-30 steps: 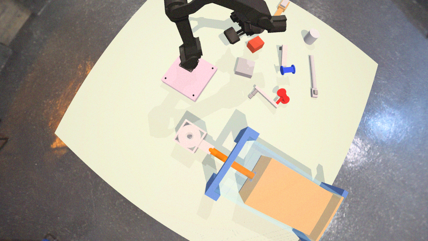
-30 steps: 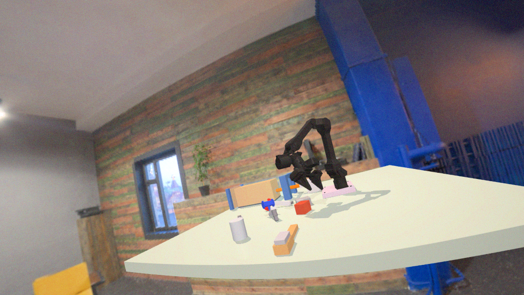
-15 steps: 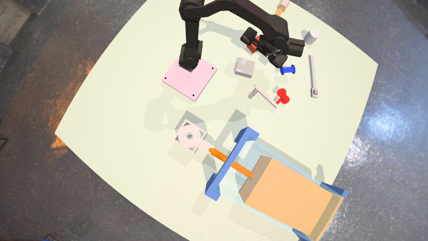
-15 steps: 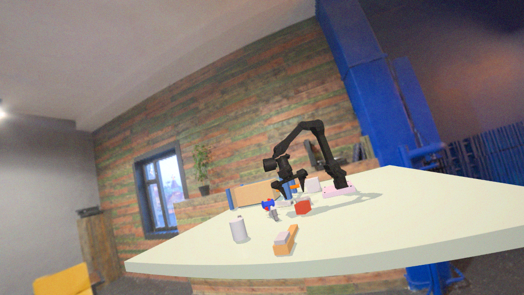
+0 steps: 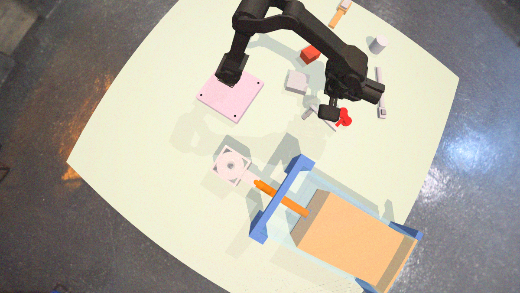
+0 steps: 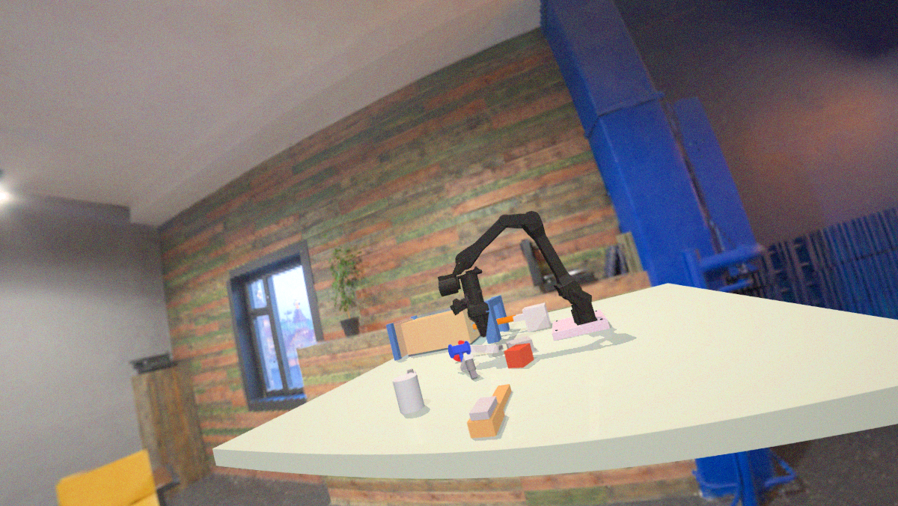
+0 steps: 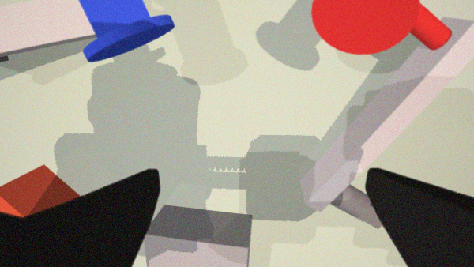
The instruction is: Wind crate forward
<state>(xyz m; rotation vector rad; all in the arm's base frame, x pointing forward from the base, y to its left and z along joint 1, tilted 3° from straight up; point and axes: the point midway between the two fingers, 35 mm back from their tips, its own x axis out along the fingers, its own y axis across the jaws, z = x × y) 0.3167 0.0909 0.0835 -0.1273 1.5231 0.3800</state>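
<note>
My gripper tip is 50 mm to the left of the crank handle with red knob, 50 mm short of it and 40 mm above it. The rest, counted from my gripper tip: grey block 110 mm behind, 50 mm below, 10 mm to the left; then blue spool 100 mm to the left, 50 mm ahead, 20 mm below; then blue-knobbed handle 140 mm to the left, 30 mm below, 30 mm ahead.
</note>
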